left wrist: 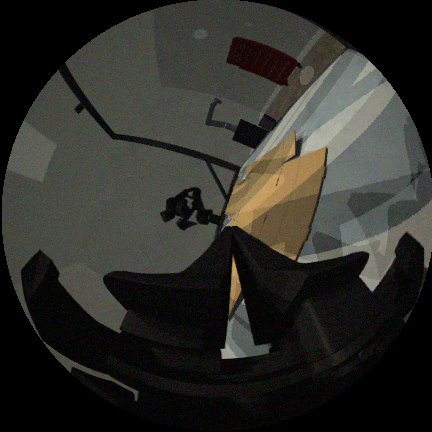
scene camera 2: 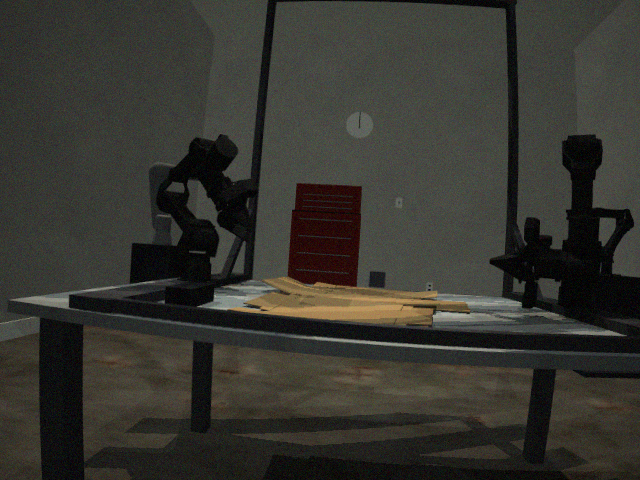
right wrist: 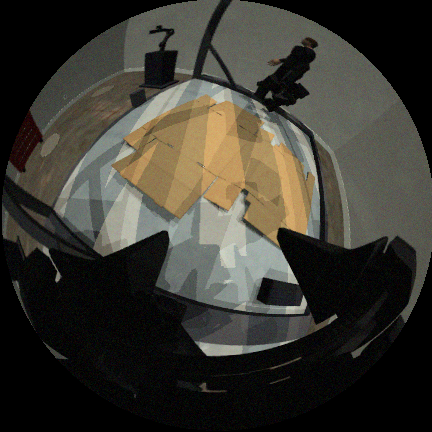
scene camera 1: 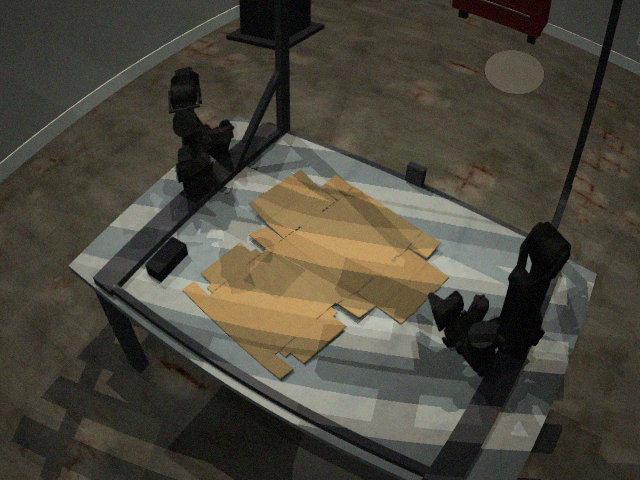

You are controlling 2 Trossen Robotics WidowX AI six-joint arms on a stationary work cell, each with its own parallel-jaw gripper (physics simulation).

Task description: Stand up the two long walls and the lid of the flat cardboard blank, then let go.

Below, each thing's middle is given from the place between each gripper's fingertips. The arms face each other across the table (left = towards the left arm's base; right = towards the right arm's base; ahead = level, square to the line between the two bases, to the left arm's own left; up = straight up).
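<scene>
The black block [scene camera 1: 173, 251] is 50 mm to the right of my right hand, 200 mm ahead of it and 120 mm below it. My left gripper, meanwhile, is 170 mm short of that block, 100 mm above it and 590 mm to the left of it.
</scene>
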